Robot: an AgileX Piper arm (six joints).
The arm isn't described. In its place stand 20 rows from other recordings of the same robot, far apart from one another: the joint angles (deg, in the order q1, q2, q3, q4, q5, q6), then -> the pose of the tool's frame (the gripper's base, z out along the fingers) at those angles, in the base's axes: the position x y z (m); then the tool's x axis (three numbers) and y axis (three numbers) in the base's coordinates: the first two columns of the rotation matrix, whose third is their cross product.
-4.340 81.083 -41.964 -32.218 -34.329 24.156 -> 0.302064, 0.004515, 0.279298, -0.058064, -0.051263, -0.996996, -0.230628, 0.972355, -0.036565
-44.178 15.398 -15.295 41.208 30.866 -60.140 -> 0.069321, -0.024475, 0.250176, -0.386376, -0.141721, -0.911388, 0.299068, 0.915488, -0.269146
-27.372 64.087 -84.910 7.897 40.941 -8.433 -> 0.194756, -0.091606, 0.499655, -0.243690, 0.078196, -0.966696, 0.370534, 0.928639, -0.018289
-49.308 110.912 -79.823 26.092 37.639 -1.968 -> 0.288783, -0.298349, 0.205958, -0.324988, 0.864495, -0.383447, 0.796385, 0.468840, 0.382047
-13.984 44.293 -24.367 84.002 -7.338 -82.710 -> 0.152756, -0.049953, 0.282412, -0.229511, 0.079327, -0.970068, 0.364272, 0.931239, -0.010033
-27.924 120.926 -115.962 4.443 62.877 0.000 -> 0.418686, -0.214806, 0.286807, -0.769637, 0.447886, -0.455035, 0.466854, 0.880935, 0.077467
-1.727 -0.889 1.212 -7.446 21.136 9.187 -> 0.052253, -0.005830, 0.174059, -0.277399, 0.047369, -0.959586, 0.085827, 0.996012, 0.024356
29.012 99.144 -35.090 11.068 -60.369 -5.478 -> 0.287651, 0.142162, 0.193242, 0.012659, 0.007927, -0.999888, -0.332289, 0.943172, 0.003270
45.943 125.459 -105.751 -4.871 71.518 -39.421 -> 0.317807, 0.317905, 0.197706, -0.056689, -0.998389, 0.002210, -0.992939, 0.056148, -0.104499
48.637 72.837 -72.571 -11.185 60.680 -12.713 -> 0.178393, 0.179321, 0.372914, -0.305347, -0.813710, -0.494610, -0.812835, 0.493304, -0.309758
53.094 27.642 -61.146 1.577 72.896 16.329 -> 0.013319, 0.021722, 0.410149, -0.559417, -0.263960, -0.785734, -0.679744, 0.688565, 0.252639
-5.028 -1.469 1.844 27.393 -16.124 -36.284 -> 0.048980, -0.015982, 0.225889, 0.284492, -0.194828, -0.938673, 0.259582, 0.958210, -0.120209
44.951 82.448 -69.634 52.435 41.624 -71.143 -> 0.189047, 0.256426, 0.349939, 0.035394, -0.509280, -0.859873, -0.992948, 0.079490, -0.087952
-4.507 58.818 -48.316 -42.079 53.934 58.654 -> 0.182161, -0.063808, 0.322936, -0.460068, 0.466245, -0.755615, 0.744213, 0.666634, -0.041785
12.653 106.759 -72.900 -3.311 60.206 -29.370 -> 0.342658, 0.072251, 0.189613, -0.723783, -0.689935, 0.011274, -0.689478, 0.722459, -0.051696
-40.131 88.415 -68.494 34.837 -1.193 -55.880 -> 0.279943, -0.237408, 0.341095, -0.406612, -0.126948, -0.904738, 0.543545, 0.762352, -0.351252
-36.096 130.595 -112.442 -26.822 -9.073 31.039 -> 0.450392, -0.320370, 0.268657, -0.029179, 0.118265, -0.992553, 0.534319, 0.841048, 0.084505
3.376 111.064 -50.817 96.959 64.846 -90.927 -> 0.323384, 0.100982, 0.153061, -0.813161, 0.066547, -0.578223, -0.510868, 0.394427, 0.763833
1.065 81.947 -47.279 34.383 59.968 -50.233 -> 0.233947, 0.048847, 0.223962, -0.818271, -0.468852, -0.332581, -0.570297, 0.734679, 0.367434
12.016 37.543 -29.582 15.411 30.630 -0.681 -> 0.121705, 0.038502, 0.286002, -0.584962, 0.097547, -0.805173, -0.194223, 0.947009, 0.255834
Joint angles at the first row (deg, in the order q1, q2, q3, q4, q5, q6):
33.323, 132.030, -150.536, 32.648, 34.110, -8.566
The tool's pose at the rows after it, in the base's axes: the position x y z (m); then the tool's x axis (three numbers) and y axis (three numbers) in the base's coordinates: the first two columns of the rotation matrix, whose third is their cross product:
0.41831, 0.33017, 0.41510, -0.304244, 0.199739, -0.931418, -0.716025, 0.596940, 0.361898
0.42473, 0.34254, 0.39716, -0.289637, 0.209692, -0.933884, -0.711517, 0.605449, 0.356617
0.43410, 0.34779, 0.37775, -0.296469, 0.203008, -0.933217, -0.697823, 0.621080, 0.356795
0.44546, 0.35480, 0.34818, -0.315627, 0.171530, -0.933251, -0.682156, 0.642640, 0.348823
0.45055, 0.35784, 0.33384, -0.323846, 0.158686, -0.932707, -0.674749, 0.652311, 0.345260
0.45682, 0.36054, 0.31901, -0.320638, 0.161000, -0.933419, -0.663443, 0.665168, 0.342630
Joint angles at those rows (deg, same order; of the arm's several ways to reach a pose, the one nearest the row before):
35.696, 133.127, -150.537, 33.274, 28.817, -9.271
36.651, 135.552, -150.540, 33.240, 25.248, -10.119
36.657, 137.765, -150.520, 32.844, 23.701, -10.208
36.657, 140.875, -150.543, 31.893, 22.861, -10.370
36.657, 142.373, -150.535, 31.564, 22.298, -10.517
36.657, 144.080, -150.528, 31.289, 20.432, -10.637

